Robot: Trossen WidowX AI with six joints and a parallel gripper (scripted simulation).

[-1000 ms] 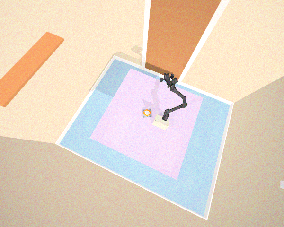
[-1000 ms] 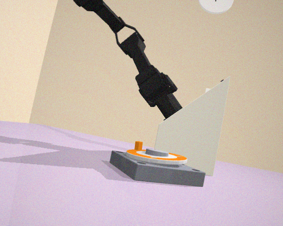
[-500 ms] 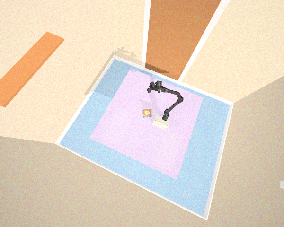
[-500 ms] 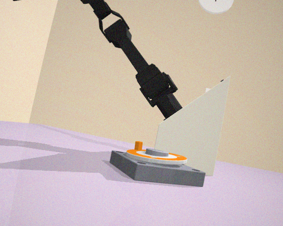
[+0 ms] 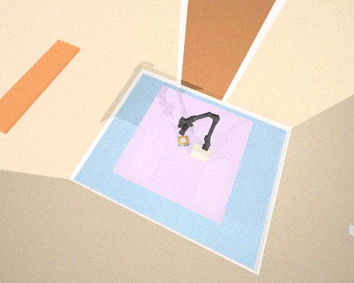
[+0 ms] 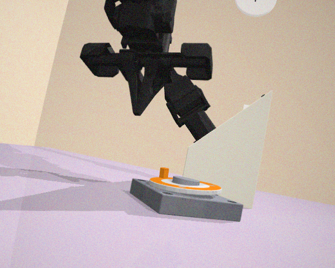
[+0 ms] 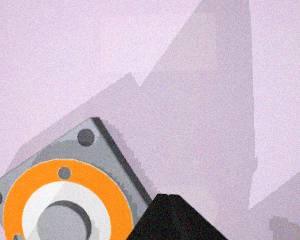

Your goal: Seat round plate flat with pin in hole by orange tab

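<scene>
The round plate lies 8 cm below my gripper tip, 7 cm behind it and 5 cm to the left of it. Also, from my gripper tip: square grey base (9 cm below, 7 cm to the left, 6 cm behind).
</scene>
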